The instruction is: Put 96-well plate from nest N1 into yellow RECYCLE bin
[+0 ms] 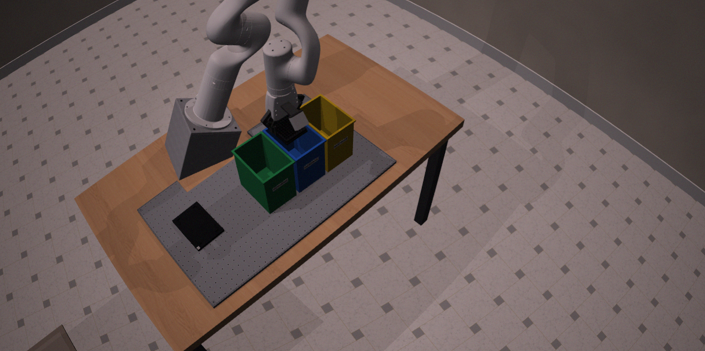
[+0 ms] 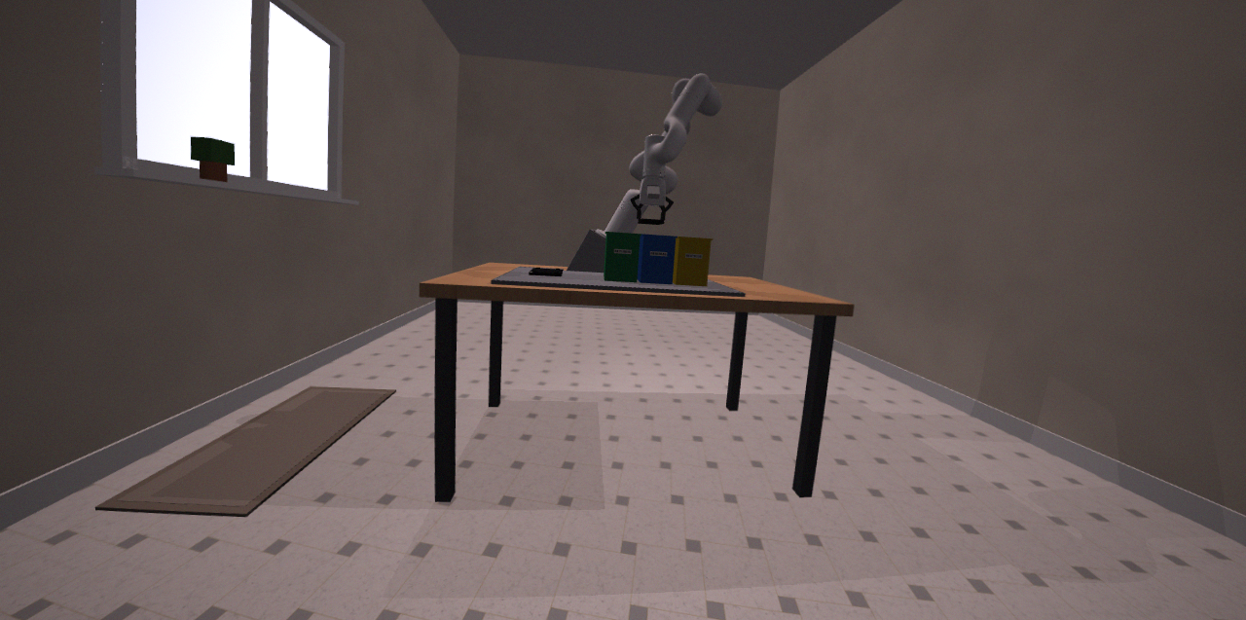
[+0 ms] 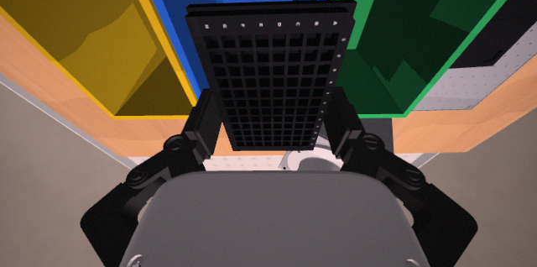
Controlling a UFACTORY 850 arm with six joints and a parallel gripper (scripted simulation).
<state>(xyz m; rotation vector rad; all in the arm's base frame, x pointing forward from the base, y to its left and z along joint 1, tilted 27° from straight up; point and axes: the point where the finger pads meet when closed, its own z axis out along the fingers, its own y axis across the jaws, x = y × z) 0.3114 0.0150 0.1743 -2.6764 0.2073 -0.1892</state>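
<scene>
The yellow bin is 3 cm ahead of my hand, 15 cm to the left of it and 15 cm below it. Round my hand: black 96-well plate (1 cm below); then green bin (11 cm to the right, 15 cm below); then blue bin (2 cm ahead, 2 cm to the left, 15 cm below).
</scene>
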